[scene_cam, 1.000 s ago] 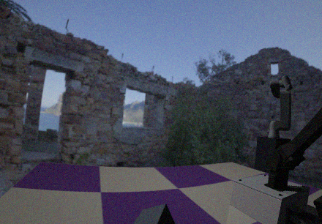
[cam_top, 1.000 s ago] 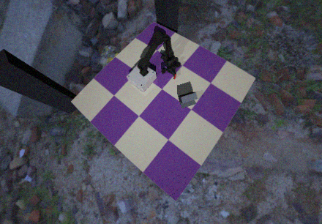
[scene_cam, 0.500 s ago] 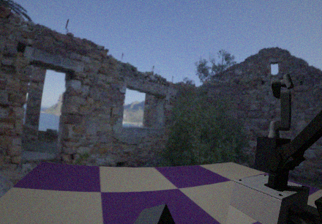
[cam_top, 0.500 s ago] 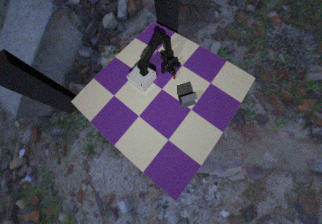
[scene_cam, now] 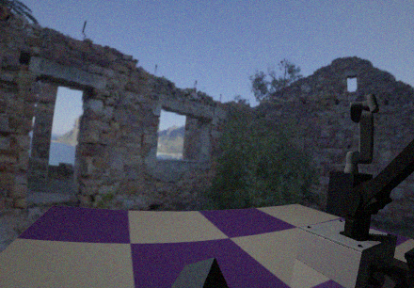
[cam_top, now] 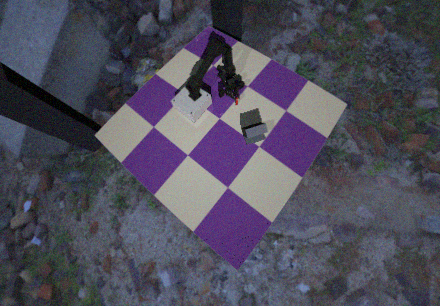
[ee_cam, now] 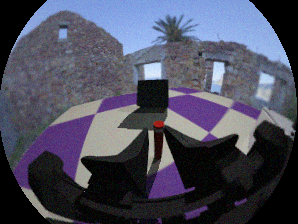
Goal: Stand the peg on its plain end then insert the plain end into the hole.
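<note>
Right now my gripper tip is 10 mm above the red peg. Also, from my gripper tip: sloped grey panel 220 mm ahead, 80 mm to the right.
</note>
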